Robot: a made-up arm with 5 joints. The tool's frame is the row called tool.
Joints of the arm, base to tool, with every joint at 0 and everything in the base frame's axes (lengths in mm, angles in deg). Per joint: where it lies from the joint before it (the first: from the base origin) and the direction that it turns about. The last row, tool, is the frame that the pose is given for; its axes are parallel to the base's.
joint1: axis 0 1 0 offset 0 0 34
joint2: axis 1 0 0 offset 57 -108 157
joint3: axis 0 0 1 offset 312 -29 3
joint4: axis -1 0 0 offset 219 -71 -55
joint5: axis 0 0 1 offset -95 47 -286
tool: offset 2 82 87
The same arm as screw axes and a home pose.
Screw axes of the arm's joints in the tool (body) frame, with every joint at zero. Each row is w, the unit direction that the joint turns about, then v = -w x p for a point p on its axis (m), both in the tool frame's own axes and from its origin. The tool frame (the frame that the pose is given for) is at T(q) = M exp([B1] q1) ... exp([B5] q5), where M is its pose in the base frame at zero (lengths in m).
B1 = (0, 1, 0, -0.0940, 0.0000, -0.4950)
B2 = (1, 0, 0, 0.0000, 0.2510, 0.0290)
B3 = (0, 0, 1, -0.0580, 0.1260, 0.0000)
B4 = (-1, 0, 0, 0.0000, -0.1990, -0.1290)
B5 = (0, 0, 1, -0.0820, 0.0020, 0.0000)
M =
1 0 0 0.4950
0 1 0 -0.0790
0 0 1 -0.0600
0 0 0 1

